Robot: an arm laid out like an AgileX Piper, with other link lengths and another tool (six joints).
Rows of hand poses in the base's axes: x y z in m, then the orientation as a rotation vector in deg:
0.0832, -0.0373, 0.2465, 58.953, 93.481, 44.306
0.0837, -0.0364, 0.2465, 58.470, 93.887, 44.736
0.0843, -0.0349, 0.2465, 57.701, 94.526, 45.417
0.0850, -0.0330, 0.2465, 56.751, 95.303, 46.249
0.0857, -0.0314, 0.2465, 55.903, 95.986, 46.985
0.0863, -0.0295, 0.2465, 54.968, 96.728, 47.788
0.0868, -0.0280, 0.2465, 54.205, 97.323, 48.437
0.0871, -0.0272, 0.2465, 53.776, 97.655, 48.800
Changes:
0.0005, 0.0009, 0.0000, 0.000, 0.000, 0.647
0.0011, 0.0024, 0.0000, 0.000, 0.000, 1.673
0.0018, 0.0043, 0.0000, 0.000, 0.000, 2.928
0.0025, 0.0059, 0.0000, 0.000, 0.000, 4.041
0.0031, 0.0078, 0.0000, 0.000, 0.001, 5.257
0.0036, 0.0093, 0.0000, 0.000, 0.000, 6.242
0.0039, 0.0101, 0.0000, 0.000, 0.000, 6.794

